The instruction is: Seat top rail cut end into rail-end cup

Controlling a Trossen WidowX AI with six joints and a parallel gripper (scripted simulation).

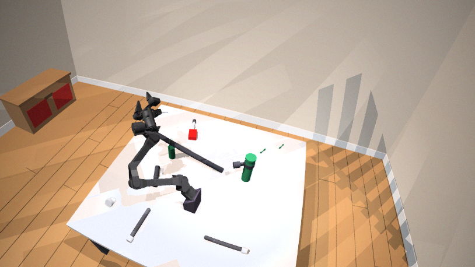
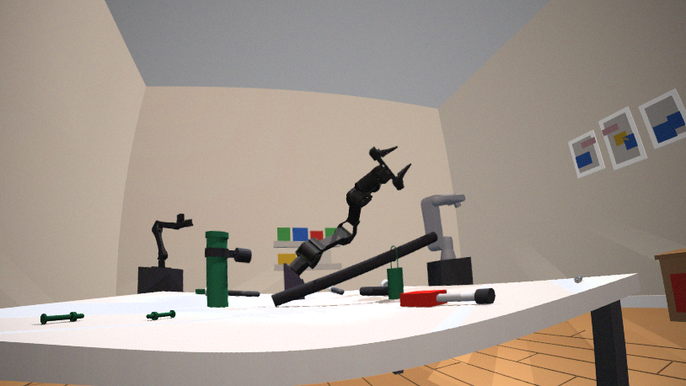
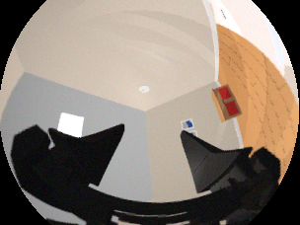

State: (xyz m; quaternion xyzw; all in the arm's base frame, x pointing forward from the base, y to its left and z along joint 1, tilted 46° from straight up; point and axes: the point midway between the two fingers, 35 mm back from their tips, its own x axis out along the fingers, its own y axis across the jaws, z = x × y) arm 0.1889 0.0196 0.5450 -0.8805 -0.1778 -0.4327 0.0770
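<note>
The rail-end cup is 57 cm to the right of my gripper tip, 36 cm below it and 15 cm ahead of it. The rest, counted from my gripper tip: white fitting 49 cm below, 42 cm behind, 1 cm to the left; loop cap 40 cm below, 11 cm to the right, 10 cm ahead.
</note>
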